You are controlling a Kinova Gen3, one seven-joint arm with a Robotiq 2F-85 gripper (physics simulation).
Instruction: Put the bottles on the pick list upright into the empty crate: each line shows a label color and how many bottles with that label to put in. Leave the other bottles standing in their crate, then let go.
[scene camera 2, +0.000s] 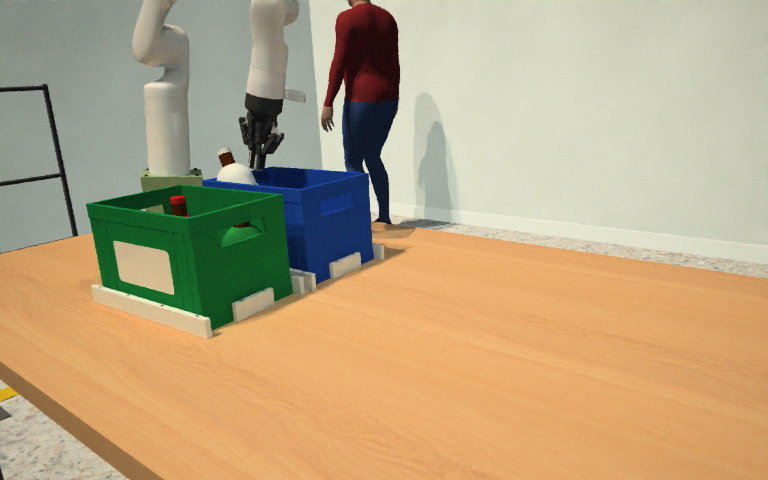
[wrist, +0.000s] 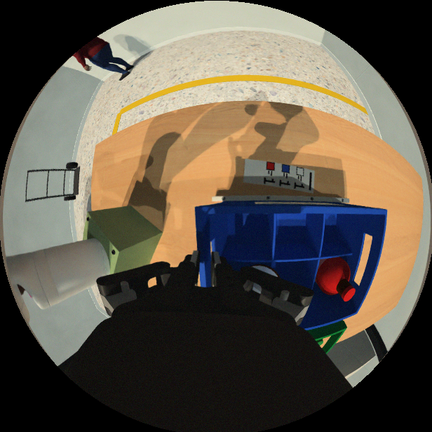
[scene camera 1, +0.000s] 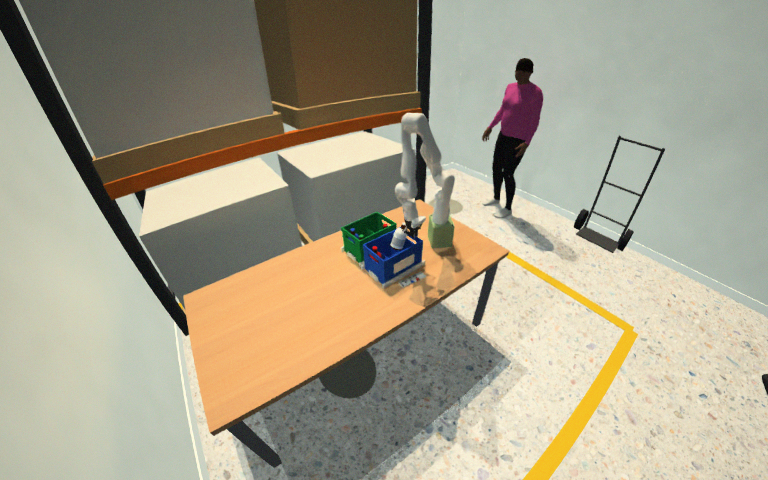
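Pixels of known places: gripper, fingertip midpoint: (scene camera 2: 255, 169) (scene camera 1: 415, 236); arm's base, link origin: (scene camera 2: 170, 173) (scene camera 1: 439, 220).
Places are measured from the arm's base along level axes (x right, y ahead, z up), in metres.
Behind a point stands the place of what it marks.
Note:
The blue crate (scene camera 1: 378, 270) @[x -0.114, y 0.506, z -0.084 m] (scene camera 2: 334, 237) @[x -0.057, y 0.514, z -0.090 m] (wrist: 382, 225) holds a red bottle (wrist: 334, 276) in a right-hand compartment of the wrist view. A white bottle (scene camera 1: 398, 238) @[x -0.025, y 0.321, z 0.000 m] (scene camera 2: 236, 174) @[x 0.014, y 0.318, z 0.023 m] with a brown neck and white cap leans in it, its shoulder above the rim; the gripper partly hides it in the wrist view. The green crate (scene camera 1: 353, 243) @[x 0.128, y 0.532, z -0.045 m] (scene camera 2: 240, 283) @[x 0.163, y 0.542, z -0.109 m] holds bottles with red (scene camera 2: 178, 199) @[x 0.140, y 0.324, z -0.002 m], blue (scene camera 1: 352, 230) @[x 0.193, y 0.503, z -0.001 m] and green tops. The pick list (wrist: 254, 172) shows red 1, blue 1, white 1. My gripper (scene camera 2: 257, 165) @[x -0.077, y 0.245, z 0.015 m] (wrist: 205, 259) is shut and empty, its tips over the blue crate's base-side rim, beside the white bottle.
Pale strips (scene camera 2: 150, 310) @[x 0.268, y 0.441, z -0.144 m] edge the crates on the wooden table (scene camera 1: 283, 328) @[x -0.157, y 1.063, z -0.163 m] (scene camera 2: 453, 362) @[x 0.081, y 0.894, z -0.163 m]. The green robot base block (scene camera 1: 440, 233) @[x -0.060, y 0.038, z -0.052 m] (wrist: 125, 235) stands close by the blue crate. A person (scene camera 2: 367, 56) stands behind the table, another (scene camera 1: 521, 113) near a hand truck (scene camera 1: 604, 182).

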